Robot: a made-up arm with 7 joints. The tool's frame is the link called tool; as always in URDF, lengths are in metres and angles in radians. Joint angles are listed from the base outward. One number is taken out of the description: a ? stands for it. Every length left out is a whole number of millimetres.
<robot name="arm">
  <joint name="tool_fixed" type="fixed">
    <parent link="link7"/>
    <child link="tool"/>
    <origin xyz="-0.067 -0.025 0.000" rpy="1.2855 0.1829 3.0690"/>
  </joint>
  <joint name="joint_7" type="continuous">
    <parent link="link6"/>
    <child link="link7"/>
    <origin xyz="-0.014 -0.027 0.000" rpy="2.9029 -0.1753 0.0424"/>
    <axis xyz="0 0 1"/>
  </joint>
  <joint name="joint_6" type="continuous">
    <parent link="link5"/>
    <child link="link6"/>
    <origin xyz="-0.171 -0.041 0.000" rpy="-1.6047 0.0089 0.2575"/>
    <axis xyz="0 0 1"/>
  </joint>
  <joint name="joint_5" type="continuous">
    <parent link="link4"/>
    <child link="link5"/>
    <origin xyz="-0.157 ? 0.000" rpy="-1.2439 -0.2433 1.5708"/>
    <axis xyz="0 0 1"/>
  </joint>
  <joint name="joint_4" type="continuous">
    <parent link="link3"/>
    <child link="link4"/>
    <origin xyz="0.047 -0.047 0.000" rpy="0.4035 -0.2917 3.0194"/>
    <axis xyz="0 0 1"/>
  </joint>
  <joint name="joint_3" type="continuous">
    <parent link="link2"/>
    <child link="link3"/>
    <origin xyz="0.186 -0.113 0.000" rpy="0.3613 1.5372 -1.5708"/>
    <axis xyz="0 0 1"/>
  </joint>
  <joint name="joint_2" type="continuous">
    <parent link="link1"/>
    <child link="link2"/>
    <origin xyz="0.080 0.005 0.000" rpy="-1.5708 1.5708 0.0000"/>
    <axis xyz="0 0 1"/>
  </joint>
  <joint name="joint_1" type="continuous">
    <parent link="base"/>
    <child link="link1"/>
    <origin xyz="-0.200 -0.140 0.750" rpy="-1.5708 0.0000 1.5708"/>
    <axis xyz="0 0 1"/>
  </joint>
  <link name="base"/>
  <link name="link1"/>
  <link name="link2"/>
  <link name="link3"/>
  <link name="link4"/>
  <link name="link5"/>
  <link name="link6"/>
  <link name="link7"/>
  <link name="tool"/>
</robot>
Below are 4 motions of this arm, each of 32 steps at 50 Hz.
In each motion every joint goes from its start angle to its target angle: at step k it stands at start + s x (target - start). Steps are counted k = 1, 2, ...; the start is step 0. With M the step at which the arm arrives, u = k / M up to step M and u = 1 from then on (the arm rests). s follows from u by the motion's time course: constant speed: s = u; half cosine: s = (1 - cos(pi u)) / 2; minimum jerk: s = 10 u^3 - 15 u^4 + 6 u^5.
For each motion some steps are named. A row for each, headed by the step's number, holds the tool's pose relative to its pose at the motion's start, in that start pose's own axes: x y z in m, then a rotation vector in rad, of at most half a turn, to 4 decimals.
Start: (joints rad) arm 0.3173 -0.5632 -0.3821 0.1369 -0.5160 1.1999 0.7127
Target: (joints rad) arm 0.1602 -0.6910 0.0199 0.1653 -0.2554 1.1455 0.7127
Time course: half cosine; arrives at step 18
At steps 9, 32:
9: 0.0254 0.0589 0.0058 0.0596 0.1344 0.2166
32: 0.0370 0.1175 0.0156 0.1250 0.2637 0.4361

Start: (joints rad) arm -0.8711 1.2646 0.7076 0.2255 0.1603 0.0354 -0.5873
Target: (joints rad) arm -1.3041 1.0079 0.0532 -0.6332 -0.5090 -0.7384 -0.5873
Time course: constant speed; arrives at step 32
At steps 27, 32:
27: -0.1415 -0.1645 0.0552 0.2465 -0.2095 -0.4912
32: -0.1792 -0.2026 0.0300 0.4137 -0.1918 -0.5960

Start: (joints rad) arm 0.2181 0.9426 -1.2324 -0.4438 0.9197 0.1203 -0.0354
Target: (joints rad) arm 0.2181 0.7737 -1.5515 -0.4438 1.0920 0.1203 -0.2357
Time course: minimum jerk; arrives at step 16
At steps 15, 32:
15: -0.0578 0.0594 0.0726 0.0773 -0.5430 0.0536
32: -0.0580 0.0595 0.0728 0.0774 -0.5442 0.0537

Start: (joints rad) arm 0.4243 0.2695 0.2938 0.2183 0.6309 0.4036 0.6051
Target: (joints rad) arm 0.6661 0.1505 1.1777 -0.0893 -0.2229 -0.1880 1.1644
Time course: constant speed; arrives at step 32
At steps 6, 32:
6: 0.0199 -0.0339 -0.0290 0.0138 0.3638 -0.1327
32: 0.0044 -0.1219 -0.0793 0.4149 1.7720 -0.8036

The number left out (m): 0.096
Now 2 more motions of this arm.
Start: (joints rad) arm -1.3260 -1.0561 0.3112 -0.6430 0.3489 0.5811 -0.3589
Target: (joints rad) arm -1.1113 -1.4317 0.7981 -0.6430 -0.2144 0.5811 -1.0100
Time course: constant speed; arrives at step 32
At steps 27, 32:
27: -0.0183 0.0451 -0.0932 -0.0704 -0.1002 0.0211
32: -0.0270 0.0609 -0.1063 -0.0783 -0.1361 0.0589

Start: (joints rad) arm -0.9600 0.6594 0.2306 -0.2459 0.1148 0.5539 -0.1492
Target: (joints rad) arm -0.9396 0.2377 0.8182 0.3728 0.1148 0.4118 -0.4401
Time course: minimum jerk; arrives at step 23
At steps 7, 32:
7: 0.0078 0.0340 -0.0379 0.0429 0.1648 0.0826
32: -0.1107 0.2019 -0.1958 0.0311 0.9620 0.4888

